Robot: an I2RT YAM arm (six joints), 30 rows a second.
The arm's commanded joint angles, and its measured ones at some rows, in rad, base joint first. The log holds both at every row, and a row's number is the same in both.
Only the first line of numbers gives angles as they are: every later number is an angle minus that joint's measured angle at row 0.
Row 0, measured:
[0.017 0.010 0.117 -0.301 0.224 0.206]
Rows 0 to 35, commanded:
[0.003 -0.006 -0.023 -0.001 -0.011 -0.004]
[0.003 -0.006 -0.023 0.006 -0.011 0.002]
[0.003 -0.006 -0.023 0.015 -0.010 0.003]
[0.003 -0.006 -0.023 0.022 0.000 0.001]
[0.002 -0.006 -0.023 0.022 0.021 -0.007]
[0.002 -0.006 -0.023 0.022 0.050 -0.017]
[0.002 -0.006 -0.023 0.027 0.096 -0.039]
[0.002 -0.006 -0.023 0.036 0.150 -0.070]
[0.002 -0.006 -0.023 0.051 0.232 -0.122]
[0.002 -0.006 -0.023 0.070 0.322 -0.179]
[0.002 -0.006 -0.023 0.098 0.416 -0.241]
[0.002 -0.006 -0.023 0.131 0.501 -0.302]
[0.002 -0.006 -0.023 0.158 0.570 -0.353]
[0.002 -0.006 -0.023 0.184 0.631 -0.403]
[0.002 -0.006 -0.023 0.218 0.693 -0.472]
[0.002 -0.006 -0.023 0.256 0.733 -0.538]
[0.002 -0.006 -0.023 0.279 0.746 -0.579]
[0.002 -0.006 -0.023 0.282 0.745 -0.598]
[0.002 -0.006 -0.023 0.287 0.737 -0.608]
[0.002 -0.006 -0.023 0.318 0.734 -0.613]
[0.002 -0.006 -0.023 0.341 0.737 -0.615]
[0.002 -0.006 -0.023 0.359 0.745 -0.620]
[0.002 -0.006 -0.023 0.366 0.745 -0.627]
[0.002 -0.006 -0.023 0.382 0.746 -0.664]
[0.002 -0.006 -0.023 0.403 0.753 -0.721]
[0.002 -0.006 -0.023 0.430 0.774 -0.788]
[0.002 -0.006 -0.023 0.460 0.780 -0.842]
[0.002 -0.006 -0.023 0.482 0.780 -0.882]
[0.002 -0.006 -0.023 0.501 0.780 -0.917]
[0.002 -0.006 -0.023 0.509 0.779 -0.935]
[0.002 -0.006 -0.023 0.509 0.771 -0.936]
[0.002 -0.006 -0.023 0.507 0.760 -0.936]
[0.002 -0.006 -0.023 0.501 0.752 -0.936]
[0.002 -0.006 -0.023 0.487 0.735 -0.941]
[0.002 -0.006 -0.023 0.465 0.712 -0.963]
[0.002 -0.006 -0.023 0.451 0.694 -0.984]
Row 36, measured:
[0.000 0.000 -0.026 0.469 0.734 -0.896]
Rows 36 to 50, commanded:
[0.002 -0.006 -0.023 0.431 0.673 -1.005]
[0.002 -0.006 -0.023 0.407 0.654 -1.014]
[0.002 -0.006 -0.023 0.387 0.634 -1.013]
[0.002 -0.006 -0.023 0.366 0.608 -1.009]
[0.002 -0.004 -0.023 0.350 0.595 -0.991]
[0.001 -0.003 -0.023 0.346 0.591 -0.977]
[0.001 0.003 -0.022 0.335 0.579 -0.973]
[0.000 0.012 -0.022 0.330 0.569 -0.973]
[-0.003 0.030 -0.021 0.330 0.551 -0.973]
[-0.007 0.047 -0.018 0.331 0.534 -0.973]
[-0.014 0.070 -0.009 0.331 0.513 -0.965]
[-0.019 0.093 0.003 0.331 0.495 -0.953]
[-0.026 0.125 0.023 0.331 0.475 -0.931]
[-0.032 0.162 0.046 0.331 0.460 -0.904]
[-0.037 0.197 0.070 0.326 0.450 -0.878]
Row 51, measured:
[-0.022 0.127 -0.010 0.323 0.522 -0.950]
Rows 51 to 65, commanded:
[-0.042 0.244 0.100 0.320 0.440 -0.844]
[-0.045 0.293 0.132 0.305 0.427 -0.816]
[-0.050 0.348 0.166 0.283 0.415 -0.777]
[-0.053 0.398 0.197 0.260 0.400 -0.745]
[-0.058 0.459 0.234 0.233 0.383 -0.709]
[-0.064 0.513 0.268 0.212 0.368 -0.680]
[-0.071 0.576 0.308 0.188 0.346 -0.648]
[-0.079 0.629 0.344 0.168 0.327 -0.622]
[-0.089 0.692 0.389 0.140 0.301 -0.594]
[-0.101 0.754 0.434 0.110 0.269 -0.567]
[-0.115 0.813 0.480 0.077 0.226 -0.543]
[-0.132 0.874 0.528 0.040 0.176 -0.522]
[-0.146 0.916 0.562 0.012 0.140 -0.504]
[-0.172 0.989 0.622 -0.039 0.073 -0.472]
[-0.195 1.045 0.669 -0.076 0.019 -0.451]
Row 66, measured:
[-0.150 0.935 0.558 -0.025 0.208 -0.575]
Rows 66 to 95, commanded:
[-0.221 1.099 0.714 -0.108 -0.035 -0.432]
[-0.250 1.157 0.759 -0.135 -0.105 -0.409]
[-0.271 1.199 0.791 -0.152 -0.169 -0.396]
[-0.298 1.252 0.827 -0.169 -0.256 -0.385]
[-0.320 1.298 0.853 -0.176 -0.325 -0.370]
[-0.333 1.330 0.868 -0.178 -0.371 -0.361]
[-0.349 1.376 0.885 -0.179 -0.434 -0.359]
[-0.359 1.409 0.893 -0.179 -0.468 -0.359]
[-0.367 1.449 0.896 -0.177 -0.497 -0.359]
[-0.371 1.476 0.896 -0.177 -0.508 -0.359]
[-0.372 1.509 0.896 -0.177 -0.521 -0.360]
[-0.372 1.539 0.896 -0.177 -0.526 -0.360]
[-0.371 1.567 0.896 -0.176 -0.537 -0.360]
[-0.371 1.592 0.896 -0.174 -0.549 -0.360]
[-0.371 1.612 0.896 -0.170 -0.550 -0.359]
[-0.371 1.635 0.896 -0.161 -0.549 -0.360]
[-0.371 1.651 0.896 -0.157 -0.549 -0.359]
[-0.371 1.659 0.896 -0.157 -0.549 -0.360]
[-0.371 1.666 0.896 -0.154 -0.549 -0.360]
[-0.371 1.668 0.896 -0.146 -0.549 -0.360]
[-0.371 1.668 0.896 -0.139 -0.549 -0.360]
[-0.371 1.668 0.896 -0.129 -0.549 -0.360]
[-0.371 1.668 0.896 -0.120 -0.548 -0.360]
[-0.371 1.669 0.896 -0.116 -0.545 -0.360]
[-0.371 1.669 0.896 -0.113 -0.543 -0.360]
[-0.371 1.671 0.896 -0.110 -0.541 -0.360]
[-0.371 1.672 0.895 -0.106 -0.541 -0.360]
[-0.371 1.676 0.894 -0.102 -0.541 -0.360]
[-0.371 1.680 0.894 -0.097 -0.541 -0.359]
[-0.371 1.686 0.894 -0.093 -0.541 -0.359]
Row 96, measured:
[-0.370 1.668 0.886 -0.101 -0.519 -0.362]
